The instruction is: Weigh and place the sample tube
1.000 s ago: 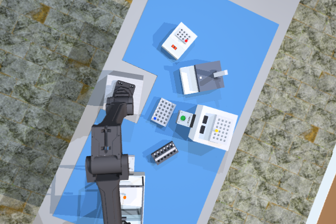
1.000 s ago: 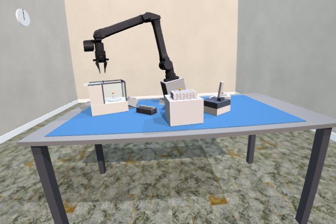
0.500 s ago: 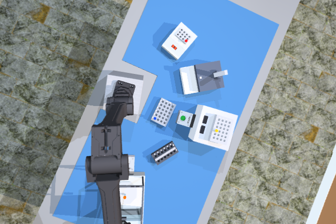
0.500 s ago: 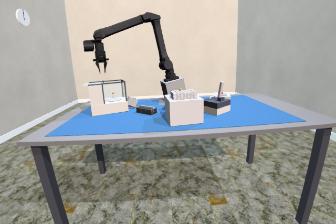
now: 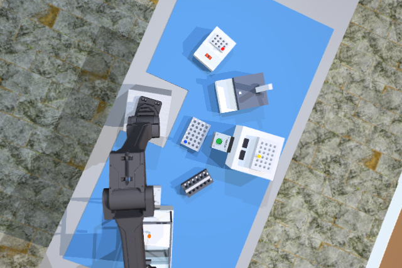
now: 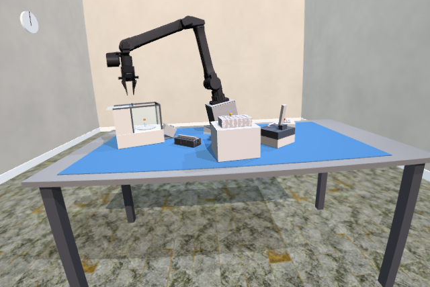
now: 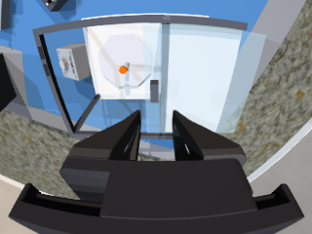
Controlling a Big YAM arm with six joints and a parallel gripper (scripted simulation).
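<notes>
The balance door is 10 mm ahead of my hand, 30 mm to the right of it and 60 mm below it. Also, from my hand: tube rack RK 60 mm ahead, 490 mm to the left, 260 mm below; white key 50 mm behind, 210 mm to the left, 200 mm below; black magnet block 130 mm ahead, 290 mm to the left, 250 mm below.
</notes>
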